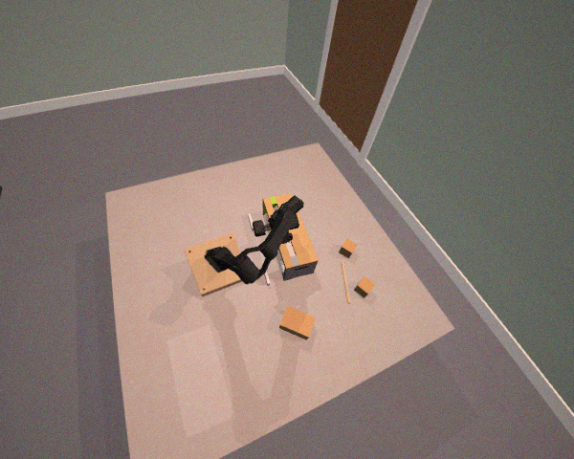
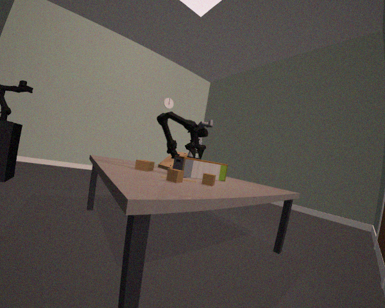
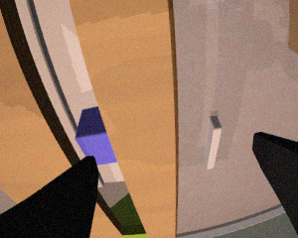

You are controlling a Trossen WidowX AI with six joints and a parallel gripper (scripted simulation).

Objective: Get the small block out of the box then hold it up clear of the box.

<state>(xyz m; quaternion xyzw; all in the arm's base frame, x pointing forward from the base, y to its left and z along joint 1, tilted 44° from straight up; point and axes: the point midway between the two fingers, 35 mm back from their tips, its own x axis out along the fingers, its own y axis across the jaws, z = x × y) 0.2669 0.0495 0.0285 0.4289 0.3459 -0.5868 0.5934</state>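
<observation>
The blue block lies 5 cm ahead of my gripper tip, 2 cm to the left of it and 5 cm below it. Round my gripper tip: box (3 cm ahead, 7 cm below); thin wooden stick (24 cm ahead, 30 cm to the right, 13 cm below); flat wooden block (5 cm behind, 39 cm to the right, 11 cm below).
</observation>
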